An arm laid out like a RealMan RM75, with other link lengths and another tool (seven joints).
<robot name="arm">
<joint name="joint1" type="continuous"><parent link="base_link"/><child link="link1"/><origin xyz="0 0 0.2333"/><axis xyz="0 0 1"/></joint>
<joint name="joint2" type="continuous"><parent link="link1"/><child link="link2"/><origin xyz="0 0 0" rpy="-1.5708 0 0"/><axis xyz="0 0 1"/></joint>
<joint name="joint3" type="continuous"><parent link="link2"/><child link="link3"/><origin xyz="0 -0.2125 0" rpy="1.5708 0 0"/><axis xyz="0 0 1"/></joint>
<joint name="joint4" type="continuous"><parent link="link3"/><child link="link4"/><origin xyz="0 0 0" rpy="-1.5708 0 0"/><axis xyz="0 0 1"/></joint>
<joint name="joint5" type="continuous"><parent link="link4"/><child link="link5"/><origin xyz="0 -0.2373 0" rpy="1.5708 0 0"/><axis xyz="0 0 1"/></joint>
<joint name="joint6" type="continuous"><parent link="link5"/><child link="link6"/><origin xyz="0 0 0" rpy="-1.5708 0 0"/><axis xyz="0 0 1"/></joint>
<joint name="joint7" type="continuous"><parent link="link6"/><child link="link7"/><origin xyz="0 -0.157 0" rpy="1.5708 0 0"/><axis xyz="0 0 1"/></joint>
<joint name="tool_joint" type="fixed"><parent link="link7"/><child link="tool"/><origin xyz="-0.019 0.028 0.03" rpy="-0.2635 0 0.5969"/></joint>
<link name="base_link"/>
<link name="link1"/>
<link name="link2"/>
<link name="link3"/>
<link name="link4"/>
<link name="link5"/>
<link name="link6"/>
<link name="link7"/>
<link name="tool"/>
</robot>
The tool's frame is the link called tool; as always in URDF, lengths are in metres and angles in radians. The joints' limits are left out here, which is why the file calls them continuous.
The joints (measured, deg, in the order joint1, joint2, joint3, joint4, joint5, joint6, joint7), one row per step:
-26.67, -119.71, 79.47, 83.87, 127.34, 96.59, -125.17
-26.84, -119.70, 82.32, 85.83, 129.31, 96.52, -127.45
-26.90, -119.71, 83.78, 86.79, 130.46, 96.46, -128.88
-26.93, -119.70, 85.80, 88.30, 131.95, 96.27, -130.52
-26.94, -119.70, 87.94, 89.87, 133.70, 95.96, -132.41
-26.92, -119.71, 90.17, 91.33, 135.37, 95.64, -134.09
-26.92, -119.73, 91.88, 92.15, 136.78, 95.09, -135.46
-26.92, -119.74, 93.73, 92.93, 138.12, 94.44, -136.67
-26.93, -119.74, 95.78, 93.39, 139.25, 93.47, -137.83
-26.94, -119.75, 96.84, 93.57, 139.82, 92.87, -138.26
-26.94, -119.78, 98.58, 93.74, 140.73, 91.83, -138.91
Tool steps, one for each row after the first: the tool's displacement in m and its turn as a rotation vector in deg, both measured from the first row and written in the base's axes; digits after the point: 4 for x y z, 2 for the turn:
0.0041, -0.0034, -0.0042, -0.24, 2.77, -0.83
0.0057, -0.0051, -0.0064, -0.21, 4.26, -0.96
0.0086, -0.0072, -0.0091, 0.03, 6.12, -1.63
0.0114, -0.0090, -0.0119, 0.55, 8.10, -2.19
0.0140, -0.0114, -0.0153, 0.97, 9.94, -2.96
0.0153, -0.0123, -0.0185, 1.54, 11.32, -3.33
0.0168, -0.0135, -0.0222, 2.04, 12.59, -3.97
0.0183, -0.0149, -0.0274, 2.44, 13.63, -4.64
0.0191, -0.0154, -0.0303, 2.65, 14.10, -5.15
0.0200, -0.0164, -0.0353, 2.95, 14.81, -5.97

